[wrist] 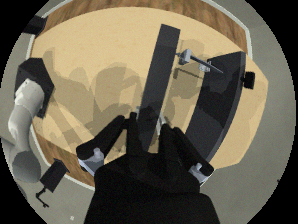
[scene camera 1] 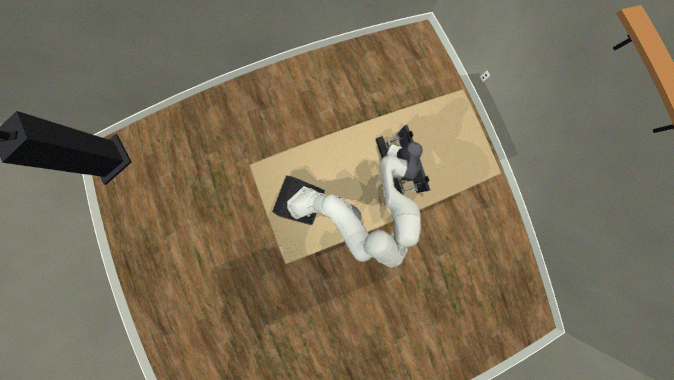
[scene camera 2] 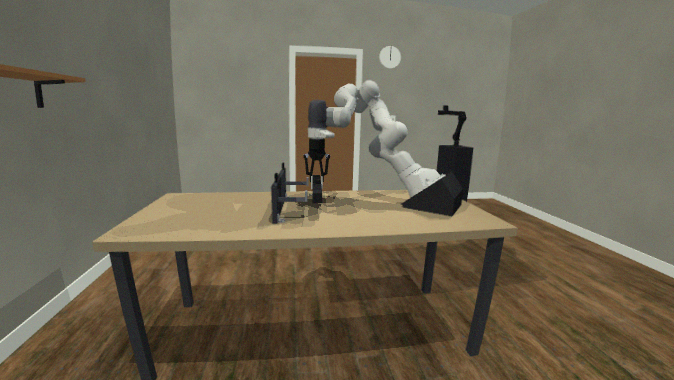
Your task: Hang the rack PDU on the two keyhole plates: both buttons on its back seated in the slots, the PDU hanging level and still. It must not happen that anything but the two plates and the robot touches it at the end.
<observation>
In view: the gripper (wrist: pixel 147 113), a rack PDU (wrist: pixel 164 53) and a stand (wrist: pixel 216 97).
</observation>
